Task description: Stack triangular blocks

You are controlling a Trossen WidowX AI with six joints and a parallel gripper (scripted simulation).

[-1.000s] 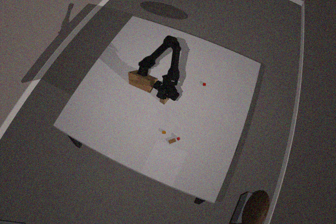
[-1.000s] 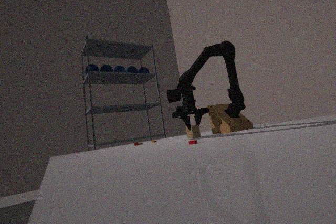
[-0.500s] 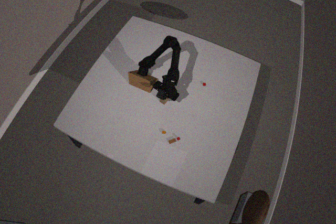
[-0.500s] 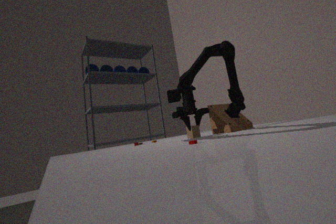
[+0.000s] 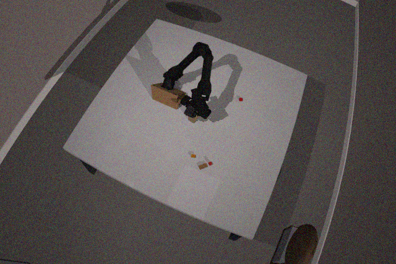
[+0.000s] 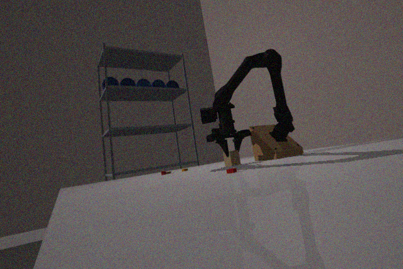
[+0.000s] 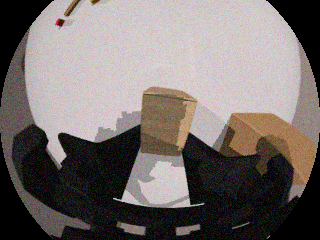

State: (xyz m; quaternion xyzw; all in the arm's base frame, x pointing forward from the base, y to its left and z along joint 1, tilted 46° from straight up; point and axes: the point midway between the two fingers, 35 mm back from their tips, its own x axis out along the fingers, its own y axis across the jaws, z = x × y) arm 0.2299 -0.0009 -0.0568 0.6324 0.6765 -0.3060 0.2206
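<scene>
The triangular block is 3 cm to the right of my gripper tip and 2 cm below it. Round my gripper tip: orange piece (23 cm to the right, 13 cm ahead, 3 cm below); red bit (24 cm ahead, 22 cm to the right, 3 cm below); tan piece (26 cm to the right, 21 cm ahead, 3 cm below).
</scene>
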